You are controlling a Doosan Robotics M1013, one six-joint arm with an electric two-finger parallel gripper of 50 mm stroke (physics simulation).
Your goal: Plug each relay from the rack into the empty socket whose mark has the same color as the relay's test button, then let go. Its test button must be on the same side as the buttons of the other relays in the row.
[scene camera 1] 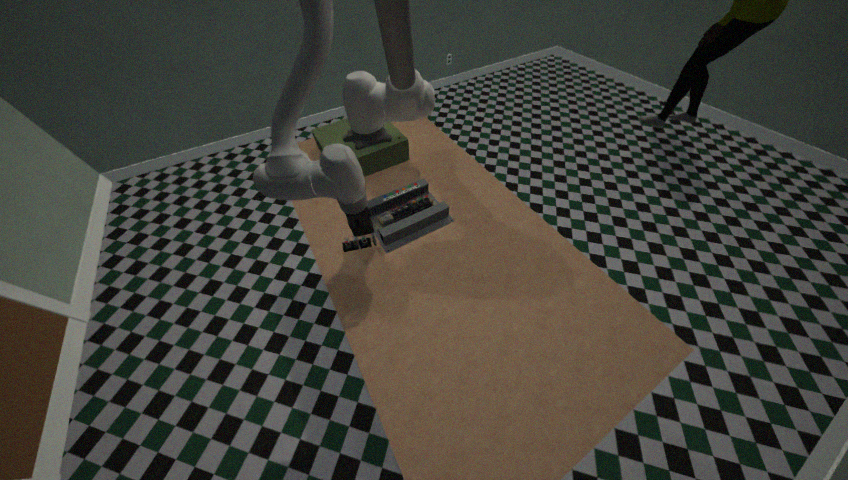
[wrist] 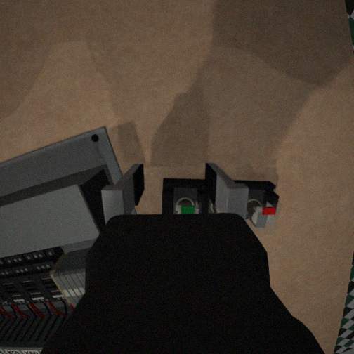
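Pixels of known places: gripper, fingertip midpoint: (scene camera 1: 367, 245); arm's base at its link origin: (scene camera 1: 369, 136).
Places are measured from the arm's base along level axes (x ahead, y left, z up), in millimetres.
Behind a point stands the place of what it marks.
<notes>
My gripper (scene camera 1: 364, 236) {x 573, y -187, z -85 mm} (wrist: 174, 175) is open and empty above the black relay rack (wrist: 168, 186). In the wrist view, a relay with a green test button (wrist: 187, 209) shows between the fingers, and a relay with a red test button (wrist: 269, 211) shows outside the right finger. The right finger covers the rack's middle; the gripper body hides its lower edge. The panel (scene camera 1: 390, 247) {x 600, y -107, z -108 mm} (wrist: 75, 149) lies beside the rack. Its socket row (scene camera 1: 411, 208) {x 466, y 40, z -79 mm} (wrist: 30, 272) is partly visible. Colored marks (scene camera 1: 402, 191) {x 384, y 27, z -48 mm} line the back duct; they are too small to match to sockets.
A grey duct (scene camera 1: 414, 224) {x 566, y 10, z -61 mm} (wrist: 47, 215) rises along the panel's near side. A pale terminal block (scene camera 1: 386, 219) {x 494, y -83, z -65 mm} (wrist: 72, 277) stands at the row's end, beside red wires. The green robot base (scene camera 1: 389, 155) {x 128, y 54, z -43 mm} is behind the panel. A person (scene camera 1: 708, 56) stands at the far right.
</notes>
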